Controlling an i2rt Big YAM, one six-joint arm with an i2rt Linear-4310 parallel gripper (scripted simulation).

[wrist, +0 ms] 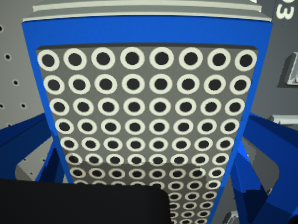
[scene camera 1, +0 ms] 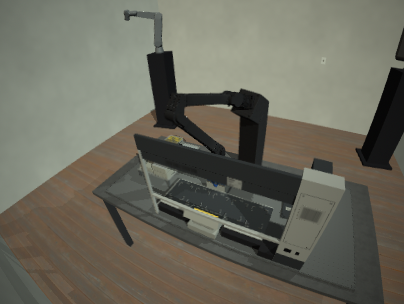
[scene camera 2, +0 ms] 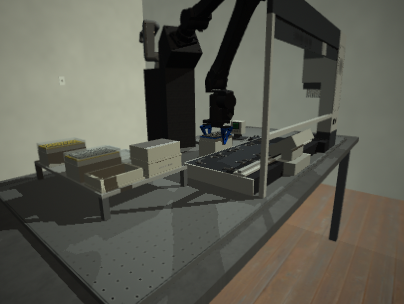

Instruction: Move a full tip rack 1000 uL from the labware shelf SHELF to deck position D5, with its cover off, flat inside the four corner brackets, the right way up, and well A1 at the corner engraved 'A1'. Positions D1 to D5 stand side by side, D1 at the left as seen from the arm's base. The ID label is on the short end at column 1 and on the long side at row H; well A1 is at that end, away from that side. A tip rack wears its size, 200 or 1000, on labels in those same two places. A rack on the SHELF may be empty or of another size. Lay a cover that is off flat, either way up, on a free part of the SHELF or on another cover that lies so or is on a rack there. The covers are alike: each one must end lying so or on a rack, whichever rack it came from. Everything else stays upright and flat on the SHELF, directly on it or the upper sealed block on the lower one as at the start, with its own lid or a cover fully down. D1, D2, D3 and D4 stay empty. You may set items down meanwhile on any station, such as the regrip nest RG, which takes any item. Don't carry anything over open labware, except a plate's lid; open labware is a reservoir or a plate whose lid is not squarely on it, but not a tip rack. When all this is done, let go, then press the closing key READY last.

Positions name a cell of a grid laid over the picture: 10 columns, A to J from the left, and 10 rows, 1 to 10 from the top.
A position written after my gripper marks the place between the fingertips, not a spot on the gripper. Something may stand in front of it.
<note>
I see my gripper (wrist: E6), a tip rack (wrist: F5) and a pale block (scene camera 2: D6).
The wrist view misses the pale block: it is out of frame.
</note>
